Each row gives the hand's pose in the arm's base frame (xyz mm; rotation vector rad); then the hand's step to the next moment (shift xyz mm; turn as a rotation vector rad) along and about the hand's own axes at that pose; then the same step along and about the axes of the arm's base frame.
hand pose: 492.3 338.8 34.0 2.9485 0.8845 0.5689
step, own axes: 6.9 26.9 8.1 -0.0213 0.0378 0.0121
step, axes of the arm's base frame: 22.4 -18.2 -2.2 0.0077 -0.0420 -0.0142
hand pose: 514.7 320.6 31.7 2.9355 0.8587 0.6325
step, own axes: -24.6 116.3 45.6 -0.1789 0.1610 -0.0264
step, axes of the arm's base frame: 58.4 -107.2 -36.1 -0.0648 -0.2322 -0.0223
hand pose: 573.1 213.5 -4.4 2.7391 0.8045 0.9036
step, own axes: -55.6 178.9 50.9 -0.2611 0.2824 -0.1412
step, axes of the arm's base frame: 71.9 -179.5 -16.6 -0.1339 -0.3818 0.0644
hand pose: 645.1 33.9 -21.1 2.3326 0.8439 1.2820
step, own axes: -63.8 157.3 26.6 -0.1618 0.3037 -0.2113
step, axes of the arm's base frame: 48.4 -161.6 32.3 -0.1450 -0.3327 0.1771
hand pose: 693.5 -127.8 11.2 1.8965 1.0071 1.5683
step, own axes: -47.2 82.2 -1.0 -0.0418 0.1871 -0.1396
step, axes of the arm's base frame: 14.9 -87.6 32.9 -0.0942 -0.1605 0.1470
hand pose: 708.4 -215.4 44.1 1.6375 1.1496 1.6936
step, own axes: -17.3 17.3 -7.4 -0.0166 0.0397 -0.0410
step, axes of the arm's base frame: -1.5 -24.8 5.9 -0.0300 -0.0430 0.0281
